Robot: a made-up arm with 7 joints.
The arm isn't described. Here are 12 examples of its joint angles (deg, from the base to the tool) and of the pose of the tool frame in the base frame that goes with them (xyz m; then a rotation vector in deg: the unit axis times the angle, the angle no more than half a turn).
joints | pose
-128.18 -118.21 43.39 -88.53 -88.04 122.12 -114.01 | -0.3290 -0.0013 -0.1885 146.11 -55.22 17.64
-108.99 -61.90 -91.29 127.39 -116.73 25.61 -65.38 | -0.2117 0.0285 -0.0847 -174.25 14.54 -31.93
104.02 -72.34 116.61 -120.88 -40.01 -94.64 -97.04 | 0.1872 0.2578 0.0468 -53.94 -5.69 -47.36
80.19 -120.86 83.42 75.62 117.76 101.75 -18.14 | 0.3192 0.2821 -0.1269 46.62 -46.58 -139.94
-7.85 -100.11 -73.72 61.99 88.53 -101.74 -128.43 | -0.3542 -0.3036 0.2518 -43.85 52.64 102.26
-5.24 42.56 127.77 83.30 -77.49 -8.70 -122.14 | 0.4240 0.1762 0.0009 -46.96 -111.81 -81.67
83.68 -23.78 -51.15 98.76 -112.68 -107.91 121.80 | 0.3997 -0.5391 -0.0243 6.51 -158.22 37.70
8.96 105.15 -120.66 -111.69 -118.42 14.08 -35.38 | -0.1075 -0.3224 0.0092 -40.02 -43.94 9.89
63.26 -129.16 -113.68 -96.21 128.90 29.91 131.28 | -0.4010 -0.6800 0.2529 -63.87 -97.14 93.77
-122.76 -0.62 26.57 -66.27 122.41 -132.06 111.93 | -0.4267 0.3499 -0.3601 63.09 -82.87 -70.65
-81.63 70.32 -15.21 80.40 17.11 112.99 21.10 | -0.0010 -0.7045 -0.2525 72.33 90.31 55.12
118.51 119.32 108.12 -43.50 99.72 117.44 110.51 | 0.6881 0.2812 0.0957 28.40 95.09 94.28
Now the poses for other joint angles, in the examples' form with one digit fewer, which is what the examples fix.
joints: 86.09 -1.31 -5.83 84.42 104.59 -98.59 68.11
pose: 0.664 -0.421 0.353 -14.3 99.3 11.5
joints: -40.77 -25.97 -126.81 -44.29 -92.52 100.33 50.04
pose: -0.278 -0.303 -0.084 36.1 28.0 -19.4
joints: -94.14 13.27 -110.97 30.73 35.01 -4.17 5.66
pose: 0.236 0.612 -0.029 70.6 28.7 -122.4
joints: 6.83 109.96 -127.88 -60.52 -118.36 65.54 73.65
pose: 0.147 -0.389 -0.102 56.0 -73.3 23.6
